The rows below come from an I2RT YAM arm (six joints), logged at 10 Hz.
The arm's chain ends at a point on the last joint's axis. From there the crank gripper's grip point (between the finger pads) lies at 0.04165 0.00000 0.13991 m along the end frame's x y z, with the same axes.
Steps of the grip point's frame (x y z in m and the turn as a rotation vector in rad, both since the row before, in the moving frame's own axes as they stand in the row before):
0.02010, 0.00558, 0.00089, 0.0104, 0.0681, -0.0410
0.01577, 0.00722, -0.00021, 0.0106, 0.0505, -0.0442
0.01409, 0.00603, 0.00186, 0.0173, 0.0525, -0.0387
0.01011, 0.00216, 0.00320, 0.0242, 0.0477, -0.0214
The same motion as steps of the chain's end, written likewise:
0.01074, 0.00892, 0.00406, 0.0104, 0.0681, -0.0410
0.00884, 0.01069, 0.00209, 0.0106, 0.0505, -0.0442
0.00689, 0.01018, 0.00427, 0.0173, 0.0525, -0.0387
0.00353, 0.00648, 0.00540, 0.0242, 0.0477, -0.0214

